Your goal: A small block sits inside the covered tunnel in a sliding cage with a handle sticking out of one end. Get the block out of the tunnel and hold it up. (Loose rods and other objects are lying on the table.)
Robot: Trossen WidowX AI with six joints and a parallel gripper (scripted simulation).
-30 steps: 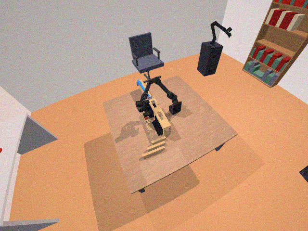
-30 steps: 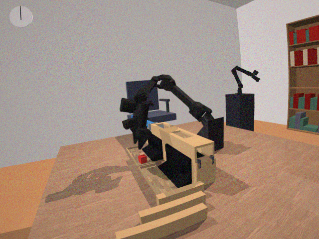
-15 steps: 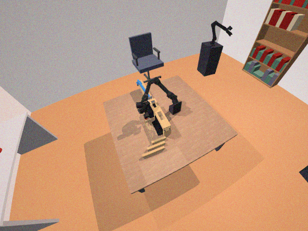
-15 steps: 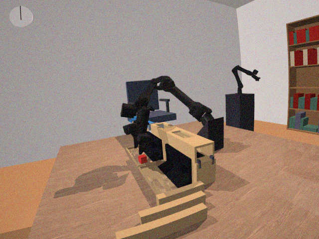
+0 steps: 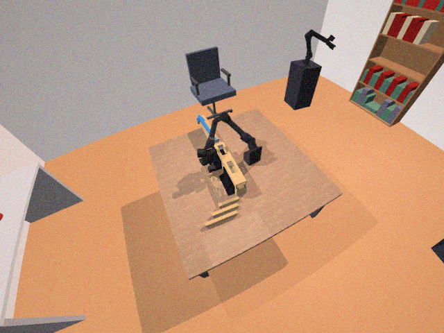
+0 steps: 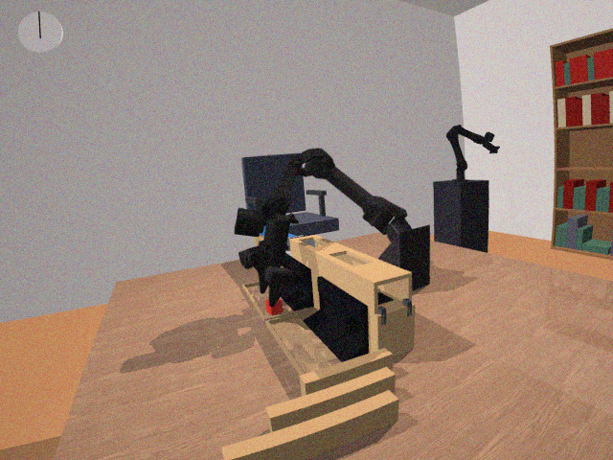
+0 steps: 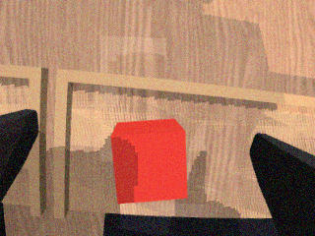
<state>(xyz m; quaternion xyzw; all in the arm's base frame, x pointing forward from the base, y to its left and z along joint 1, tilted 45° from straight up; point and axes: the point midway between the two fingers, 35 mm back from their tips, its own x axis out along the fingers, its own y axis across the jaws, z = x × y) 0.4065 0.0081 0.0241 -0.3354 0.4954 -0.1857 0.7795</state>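
Right now my gripper tip is 2 cm past the small red block and 2 cm above it. The rest, counted from my gripper tip: tan covered tunnel 16 cm to the right, 12 cm behind, 3 cm above.
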